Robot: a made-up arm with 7 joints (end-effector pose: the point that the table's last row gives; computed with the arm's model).
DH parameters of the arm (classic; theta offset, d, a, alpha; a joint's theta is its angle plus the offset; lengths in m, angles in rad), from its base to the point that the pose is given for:
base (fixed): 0 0 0 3.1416
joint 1: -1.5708 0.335 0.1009 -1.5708
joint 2: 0 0.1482 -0.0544 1.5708
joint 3: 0 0.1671 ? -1.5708
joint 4: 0 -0.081 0.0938 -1.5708
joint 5: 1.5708 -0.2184 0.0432 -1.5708
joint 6: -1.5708 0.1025 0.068 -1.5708
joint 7: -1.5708 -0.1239 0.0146 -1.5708
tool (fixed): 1.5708 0.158 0 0
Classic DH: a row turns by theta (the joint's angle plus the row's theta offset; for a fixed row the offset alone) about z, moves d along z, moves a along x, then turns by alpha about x.
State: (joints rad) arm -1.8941 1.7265 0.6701 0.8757 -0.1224 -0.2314 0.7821
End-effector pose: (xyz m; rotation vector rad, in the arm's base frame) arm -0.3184 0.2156 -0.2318 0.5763 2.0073 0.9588
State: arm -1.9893 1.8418 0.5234 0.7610 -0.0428 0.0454 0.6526
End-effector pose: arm -0.2691 0.1241 -0.2095 0.6125 1.9366 0.8618
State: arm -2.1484 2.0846 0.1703 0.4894 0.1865 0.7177 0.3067
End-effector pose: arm -0.1564 -0.0967 -0.2057 1.0990 1.6833 0.3798
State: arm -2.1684 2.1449 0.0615 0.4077 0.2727 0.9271 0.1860
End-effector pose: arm -0.1566 -0.1652 -0.2203 1.3363 1.5673 0.1381
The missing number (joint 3, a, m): 0.1073
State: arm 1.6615 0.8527 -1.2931 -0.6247 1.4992 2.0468 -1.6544
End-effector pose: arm 0.3246 -0.2394 -0.4124 0.9674 -0.3073 2.6355
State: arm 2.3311 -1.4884 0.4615 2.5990 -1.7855 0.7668 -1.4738
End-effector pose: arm 0.1656 0.0402 -0.4498 0.4672 1.9061 1.3399
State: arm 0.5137 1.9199 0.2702 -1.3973 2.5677 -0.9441 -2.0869
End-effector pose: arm 0.4457 0.5093 -0.3718 0.8429 1.6735 0.9849
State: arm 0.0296 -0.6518 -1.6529 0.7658 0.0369 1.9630 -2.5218
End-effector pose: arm 0.0543 -0.2032 -0.4627 -2.4284 -0.4484 -0.9935
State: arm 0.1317 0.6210 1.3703 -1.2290 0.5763 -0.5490 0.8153
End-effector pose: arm 0.2402 0.2158 -0.7001 -0.5445 1.8103 0.2413
